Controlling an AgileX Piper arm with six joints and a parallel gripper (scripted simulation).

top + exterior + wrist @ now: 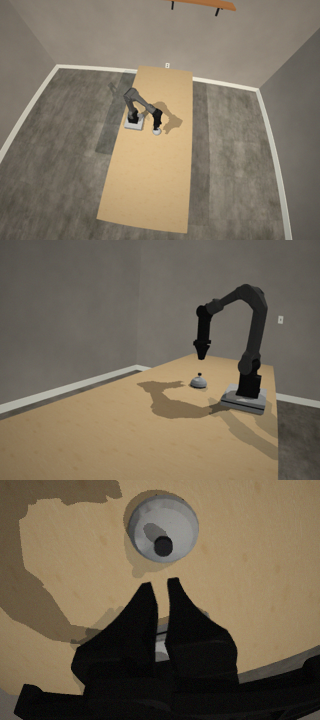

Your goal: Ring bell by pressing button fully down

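Now: the black button 9 cm below my hand. Round my hand: bell (10 cm below).
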